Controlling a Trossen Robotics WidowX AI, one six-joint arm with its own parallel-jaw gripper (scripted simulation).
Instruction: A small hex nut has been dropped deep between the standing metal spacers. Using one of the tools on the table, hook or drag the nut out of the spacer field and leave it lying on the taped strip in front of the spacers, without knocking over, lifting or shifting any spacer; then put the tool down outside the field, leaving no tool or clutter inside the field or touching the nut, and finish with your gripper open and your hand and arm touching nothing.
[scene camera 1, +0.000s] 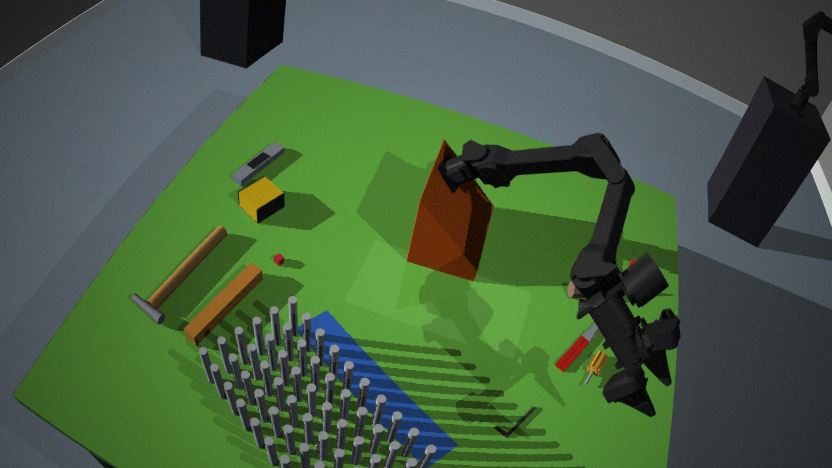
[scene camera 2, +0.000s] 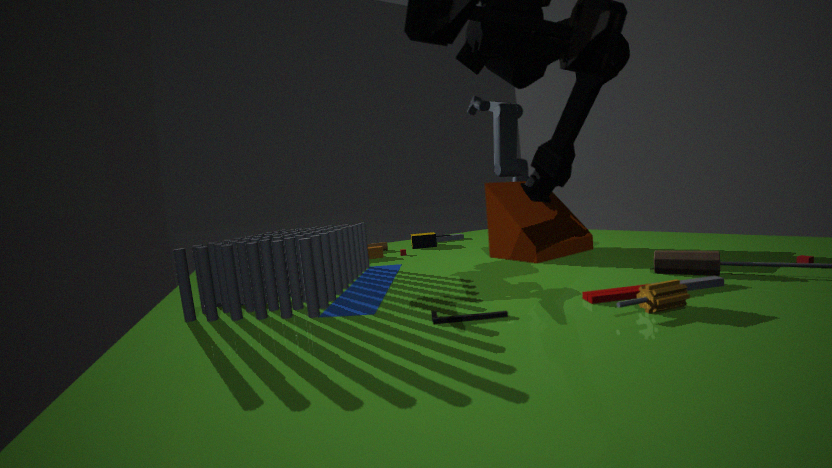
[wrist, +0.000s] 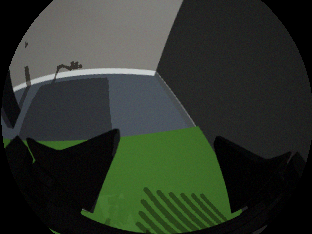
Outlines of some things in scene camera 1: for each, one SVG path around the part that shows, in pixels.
My gripper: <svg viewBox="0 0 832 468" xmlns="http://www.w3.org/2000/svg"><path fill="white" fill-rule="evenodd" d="M671 308L663 310L659 320L655 320L650 324L645 321L644 317L641 319L638 315L634 318L634 315L632 315L620 328L603 336L606 339L602 344L603 348L607 349L610 347L618 359L618 362L615 363L615 368L617 370L623 367L626 368L612 375L604 386L602 394L607 403L619 401L635 408L635 410L640 411L646 416L648 415L648 417L655 416L655 408L646 391L648 377L645 378L645 372L641 365L644 364L666 387L671 385L672 381L670 370L668 369L666 349L672 350L677 348L678 341L681 338L679 330L680 320L671 311Z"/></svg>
A yellow box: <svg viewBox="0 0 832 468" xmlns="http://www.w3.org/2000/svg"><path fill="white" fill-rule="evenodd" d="M265 176L237 191L239 205L257 223L264 221L285 207L285 194Z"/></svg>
A hammer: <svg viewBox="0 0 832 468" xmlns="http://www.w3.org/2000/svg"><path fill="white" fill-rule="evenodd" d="M226 228L219 226L148 301L141 299L136 293L132 296L132 300L148 313L158 324L163 323L165 315L158 308L162 303L164 304L165 300L171 296L185 278L195 270L198 264L209 255L212 249L215 249L219 242L226 237Z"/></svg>
